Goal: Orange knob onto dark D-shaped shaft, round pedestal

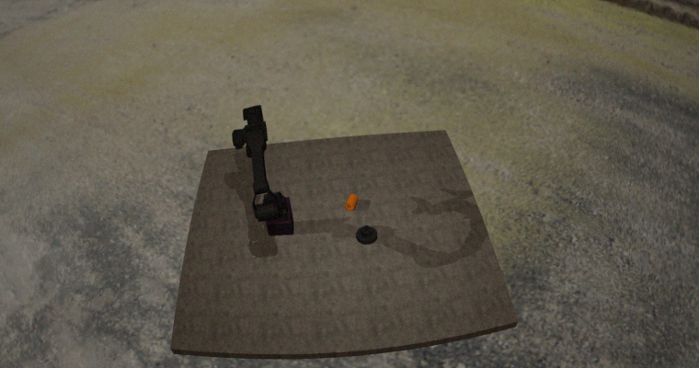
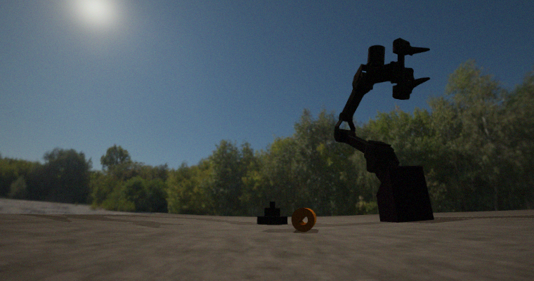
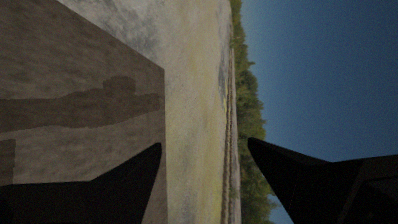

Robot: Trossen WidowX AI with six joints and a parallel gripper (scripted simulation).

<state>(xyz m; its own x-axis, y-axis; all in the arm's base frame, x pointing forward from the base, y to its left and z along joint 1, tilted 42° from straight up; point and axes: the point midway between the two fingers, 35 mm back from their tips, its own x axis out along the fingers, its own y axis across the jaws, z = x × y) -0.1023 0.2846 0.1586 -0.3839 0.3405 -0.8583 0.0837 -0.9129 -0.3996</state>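
Now: the orange knob 39 cm below my gripper tip and 39 cm ahead of it. The rest, counted from my gripper tip: dark round pedestal (44 cm ahead, 38 cm below, 19 cm to the right).
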